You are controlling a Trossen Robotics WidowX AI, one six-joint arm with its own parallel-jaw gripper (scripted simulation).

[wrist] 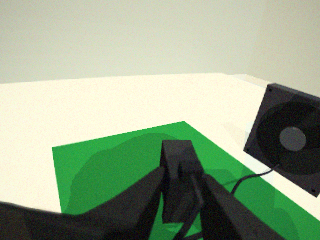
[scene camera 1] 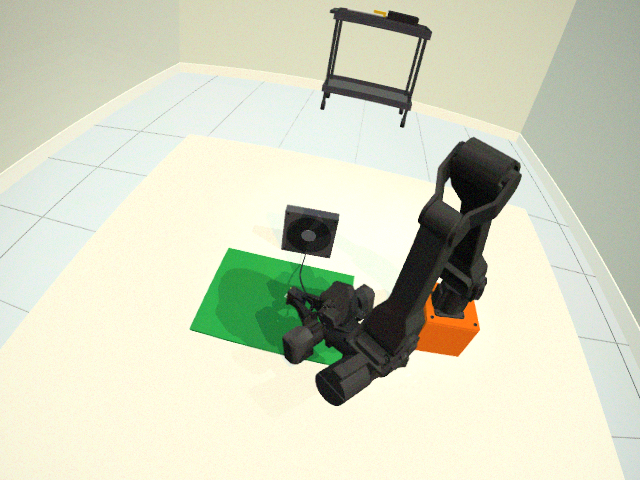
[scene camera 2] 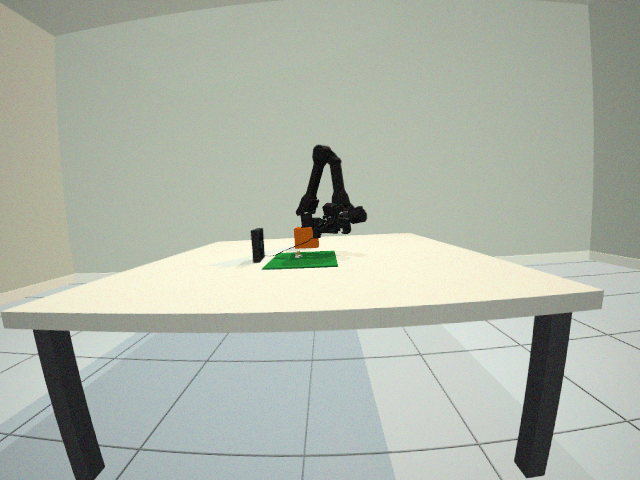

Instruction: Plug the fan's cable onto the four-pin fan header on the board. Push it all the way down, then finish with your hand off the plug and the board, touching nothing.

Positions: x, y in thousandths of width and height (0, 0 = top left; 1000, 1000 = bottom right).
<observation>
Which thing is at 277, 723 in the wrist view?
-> A green board.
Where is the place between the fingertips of my gripper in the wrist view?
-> At 570, 740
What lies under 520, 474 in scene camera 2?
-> My gripper.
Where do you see a dark plug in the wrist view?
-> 561, 660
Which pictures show my gripper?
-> The wrist view, scene camera 1 and scene camera 2: all of them.
</observation>
